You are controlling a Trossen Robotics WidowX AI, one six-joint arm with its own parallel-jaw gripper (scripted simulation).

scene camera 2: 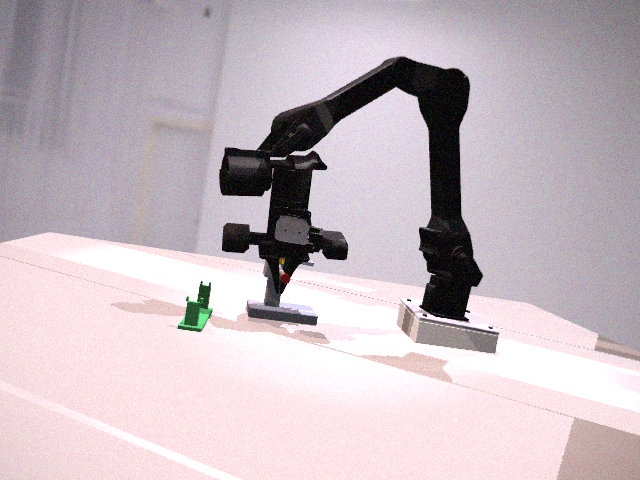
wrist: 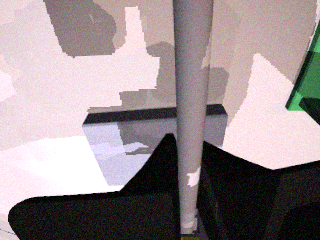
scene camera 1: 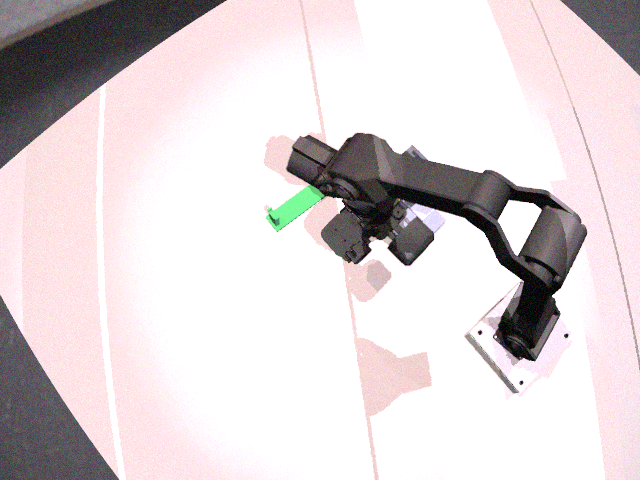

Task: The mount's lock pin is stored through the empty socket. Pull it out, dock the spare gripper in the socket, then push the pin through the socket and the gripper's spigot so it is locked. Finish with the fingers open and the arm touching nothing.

Labels:
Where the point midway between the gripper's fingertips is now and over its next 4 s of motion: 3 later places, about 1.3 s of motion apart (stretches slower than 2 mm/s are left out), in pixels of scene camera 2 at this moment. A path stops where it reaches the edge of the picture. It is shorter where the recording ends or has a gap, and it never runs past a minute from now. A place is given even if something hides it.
My gripper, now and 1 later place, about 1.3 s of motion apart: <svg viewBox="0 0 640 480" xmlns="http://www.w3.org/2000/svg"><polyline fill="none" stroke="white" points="278,292 288,267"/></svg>

